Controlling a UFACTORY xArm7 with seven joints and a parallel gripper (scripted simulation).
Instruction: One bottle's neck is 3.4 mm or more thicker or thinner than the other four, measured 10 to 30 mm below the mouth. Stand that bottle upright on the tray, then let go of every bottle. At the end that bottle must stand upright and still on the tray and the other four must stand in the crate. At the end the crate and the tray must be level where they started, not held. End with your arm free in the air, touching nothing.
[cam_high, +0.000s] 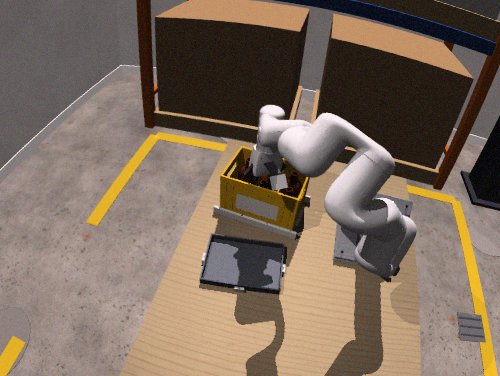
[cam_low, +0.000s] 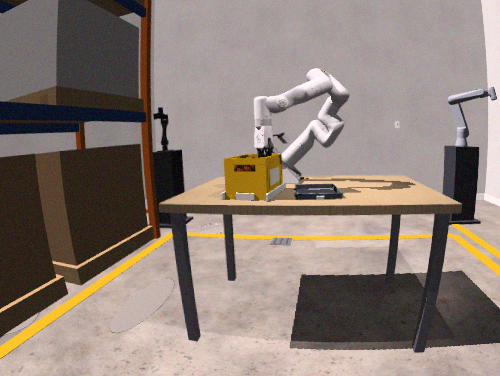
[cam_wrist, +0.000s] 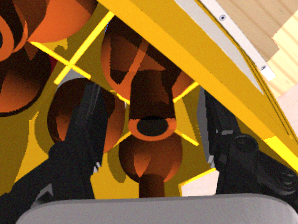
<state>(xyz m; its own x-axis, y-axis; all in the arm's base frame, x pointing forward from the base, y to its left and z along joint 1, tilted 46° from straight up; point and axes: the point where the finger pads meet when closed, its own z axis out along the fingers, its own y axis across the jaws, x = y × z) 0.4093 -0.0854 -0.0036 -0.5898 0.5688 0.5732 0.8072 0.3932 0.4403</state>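
Right now the yellow crate is 70 mm below my hand and 50 mm to the right of it. The rest, counted from my hand: dark grey tray 230 mm to the left, 150 mm below, 10 mm ahead.
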